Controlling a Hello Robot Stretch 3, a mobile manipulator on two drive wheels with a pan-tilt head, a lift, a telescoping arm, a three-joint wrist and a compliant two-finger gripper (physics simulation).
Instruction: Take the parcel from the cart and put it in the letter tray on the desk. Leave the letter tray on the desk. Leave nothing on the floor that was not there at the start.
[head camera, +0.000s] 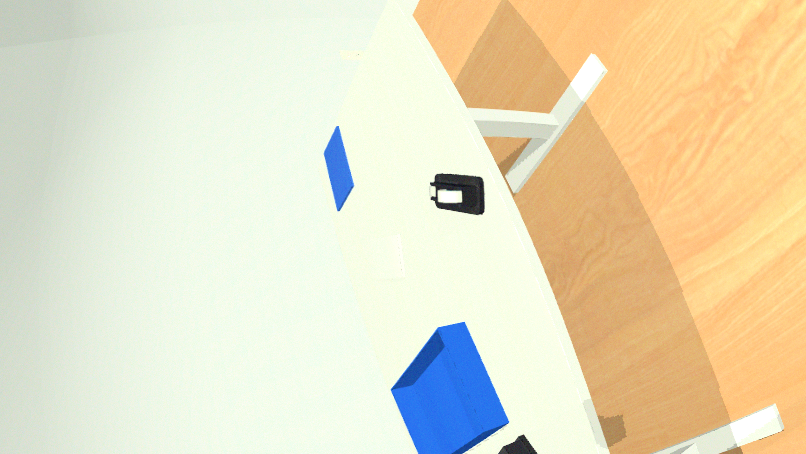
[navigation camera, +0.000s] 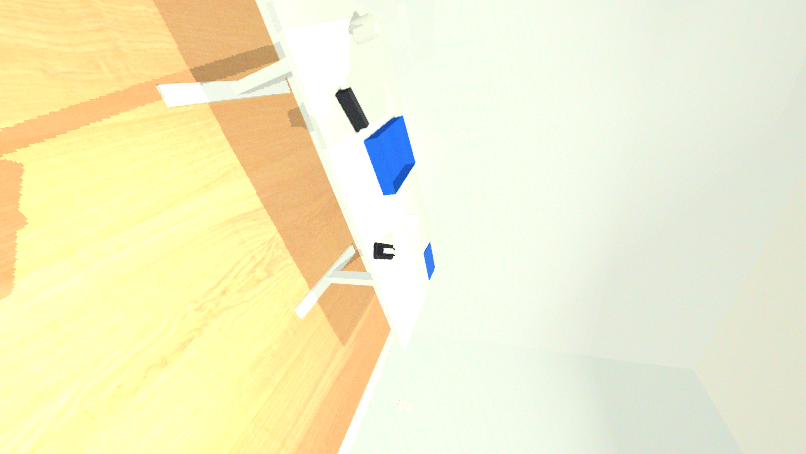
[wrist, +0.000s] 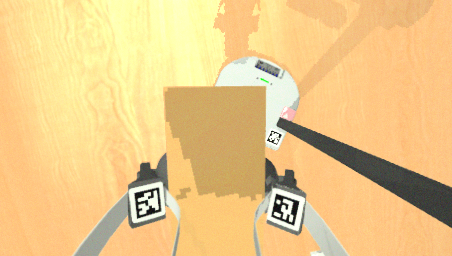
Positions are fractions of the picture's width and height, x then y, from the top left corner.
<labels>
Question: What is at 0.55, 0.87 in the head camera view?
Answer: A blue letter tray.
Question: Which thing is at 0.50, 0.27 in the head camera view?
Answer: A white desk.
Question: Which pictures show the brown cardboard parcel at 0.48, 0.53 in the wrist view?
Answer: The wrist view only.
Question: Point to my gripper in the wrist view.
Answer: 0.48, 0.67
</labels>
